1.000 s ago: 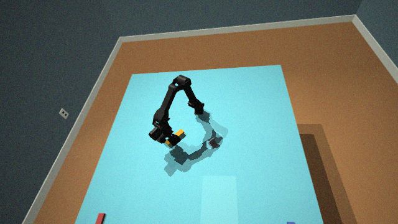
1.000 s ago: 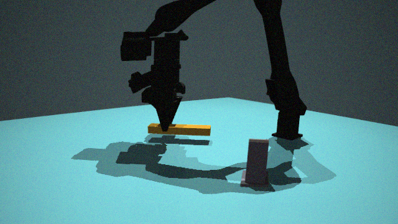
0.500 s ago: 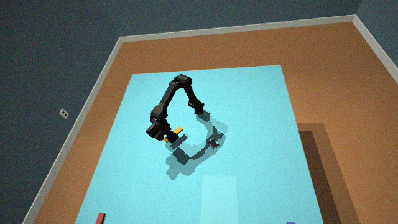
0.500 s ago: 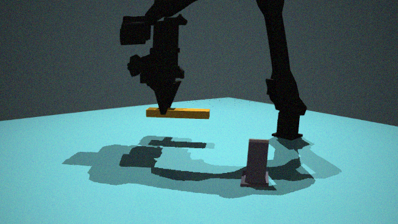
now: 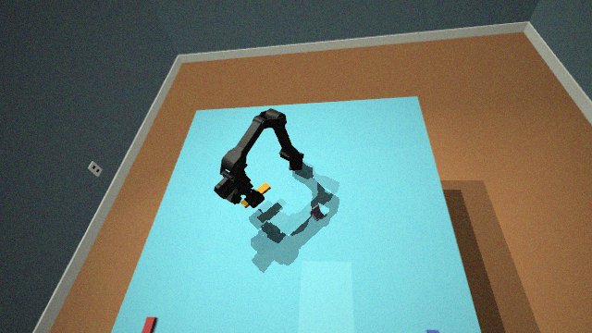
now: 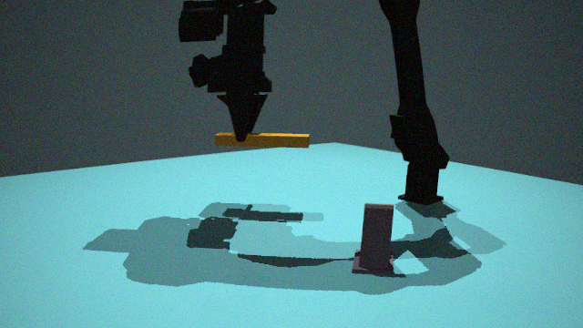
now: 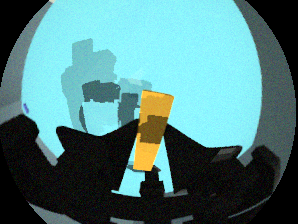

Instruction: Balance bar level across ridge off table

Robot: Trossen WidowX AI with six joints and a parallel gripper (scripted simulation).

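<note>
The orange bar is 20 mm behind my gripper tip and 20 mm to the left of it. From my gripper tip the other things lie so: red block (490 mm ahead, 340 mm to the right, 90 mm below).
</note>
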